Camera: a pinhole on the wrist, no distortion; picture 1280 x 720 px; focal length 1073.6 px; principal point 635.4 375.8 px. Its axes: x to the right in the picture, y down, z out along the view. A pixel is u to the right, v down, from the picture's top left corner.
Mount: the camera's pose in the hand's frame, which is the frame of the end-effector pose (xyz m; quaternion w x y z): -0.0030 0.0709 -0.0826 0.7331 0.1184 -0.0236 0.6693
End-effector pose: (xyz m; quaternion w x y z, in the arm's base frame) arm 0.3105 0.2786 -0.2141 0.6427 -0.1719 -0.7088 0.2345
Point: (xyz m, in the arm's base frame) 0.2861 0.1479 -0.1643
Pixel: outside the picture
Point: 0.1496 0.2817 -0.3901
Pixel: outside the picture
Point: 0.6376 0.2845 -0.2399
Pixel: behind the camera
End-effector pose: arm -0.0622 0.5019 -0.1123 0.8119 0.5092 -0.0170 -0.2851
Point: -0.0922 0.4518 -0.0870
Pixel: 295 508
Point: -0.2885 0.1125 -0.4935
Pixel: outside the picture
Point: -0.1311 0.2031 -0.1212
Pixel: 293 219
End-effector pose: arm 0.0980 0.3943 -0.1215 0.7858 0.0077 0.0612 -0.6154
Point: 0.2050 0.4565 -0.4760
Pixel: behind the camera
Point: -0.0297 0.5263 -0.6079
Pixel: behind the camera
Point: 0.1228 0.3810 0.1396
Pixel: 639 529
